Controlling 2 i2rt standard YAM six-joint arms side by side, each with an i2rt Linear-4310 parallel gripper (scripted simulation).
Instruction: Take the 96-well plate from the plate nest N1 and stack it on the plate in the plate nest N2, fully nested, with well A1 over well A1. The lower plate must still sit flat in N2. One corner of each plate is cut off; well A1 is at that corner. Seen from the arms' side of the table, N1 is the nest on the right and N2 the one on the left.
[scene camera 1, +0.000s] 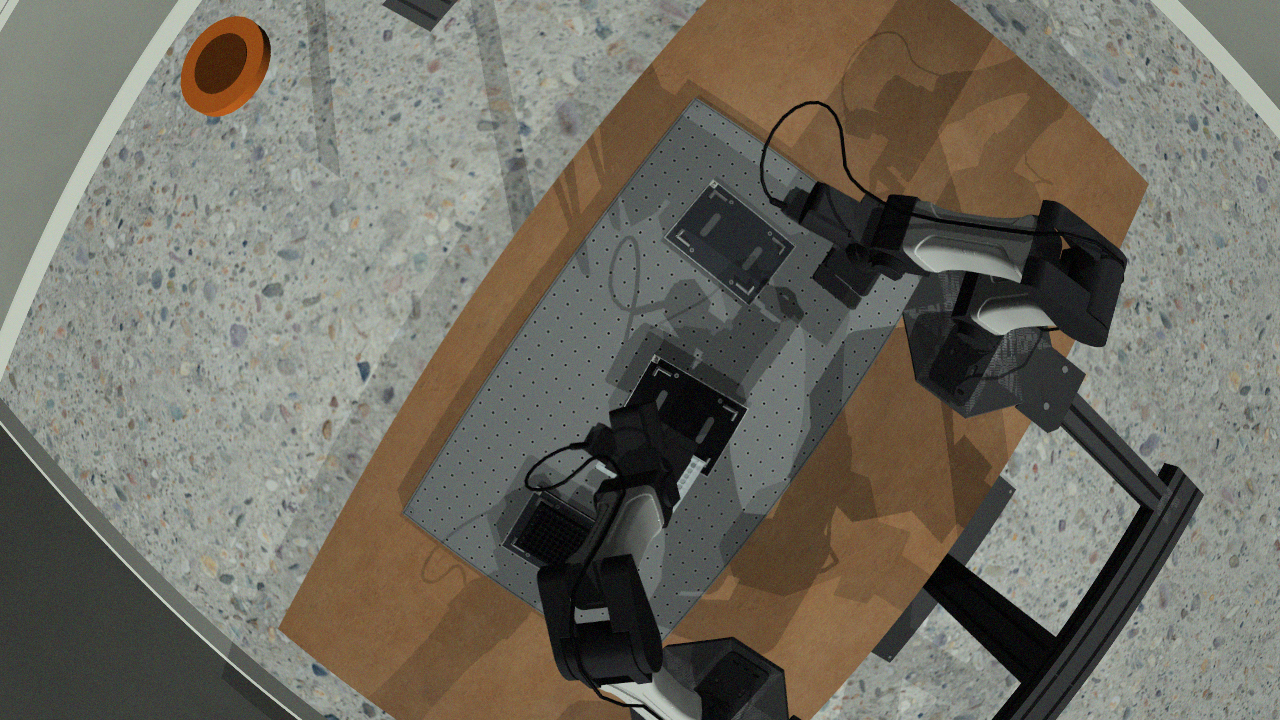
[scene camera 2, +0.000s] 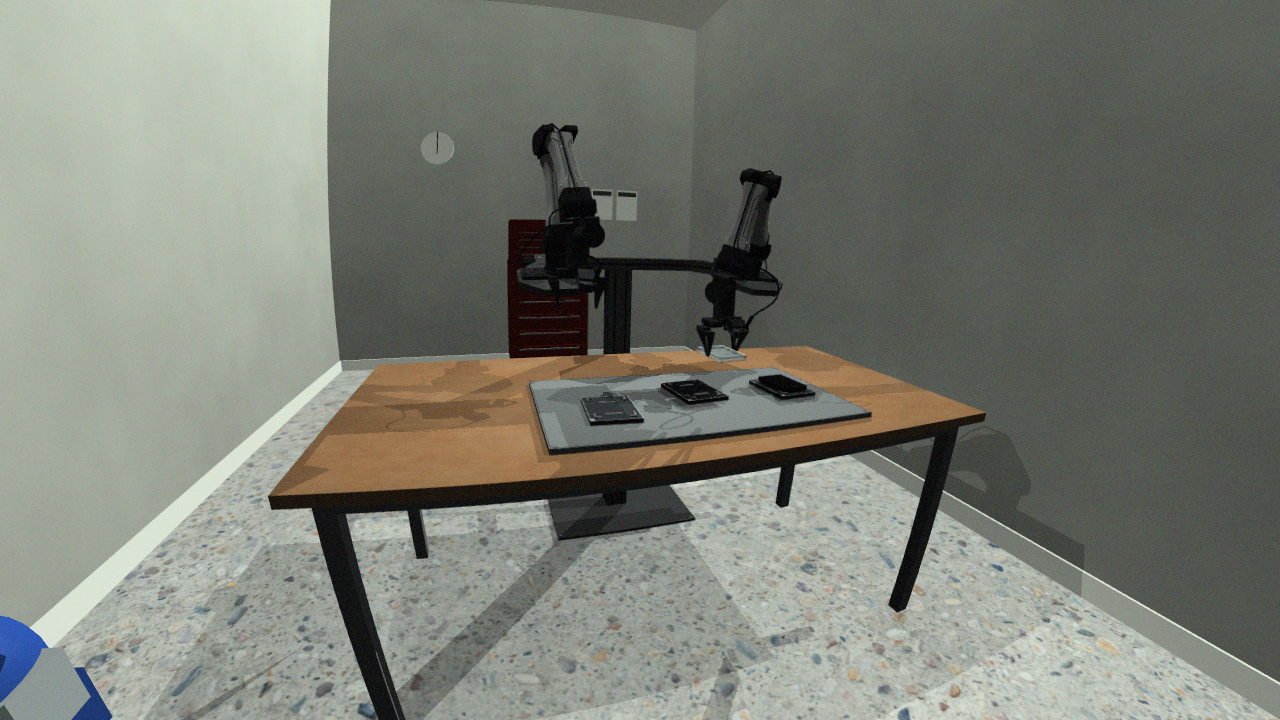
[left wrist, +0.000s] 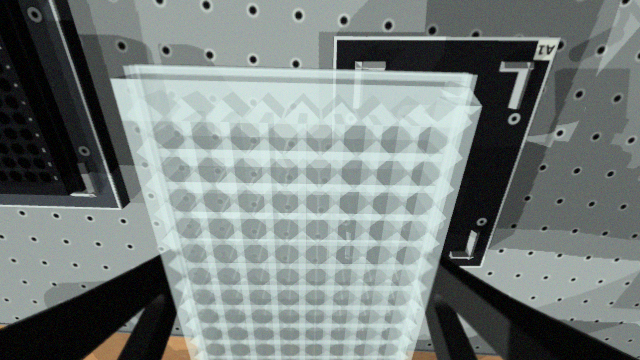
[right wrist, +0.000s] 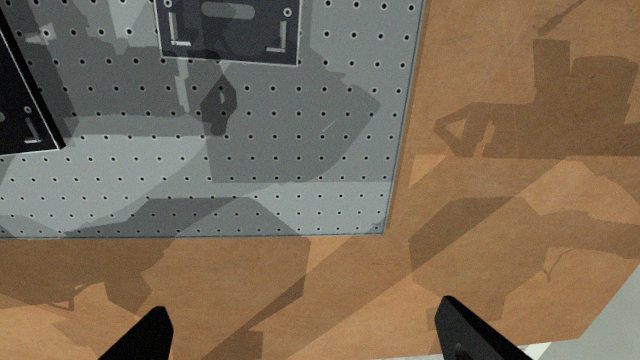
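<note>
The robot's left gripper (scene camera 2: 721, 355) is visible, and the left wrist view has that gripper (left wrist: 303, 263) too, while the right gripper (scene camera 1: 849, 253) can also be seen. A clear 96-well plate (scene camera 1: 695, 466) is in the scene with a black 96-well plate (scene camera 1: 539, 548) and a black nest (scene camera 1: 689, 403). The left wrist view takes in the clear 96-well plate (left wrist: 333, 237) as well as the black 96-well plate (left wrist: 45, 161). In the right wrist view the clear 96-well plate is out of frame, and the black 96-well plate is out of frame in the right wrist view too.
</note>
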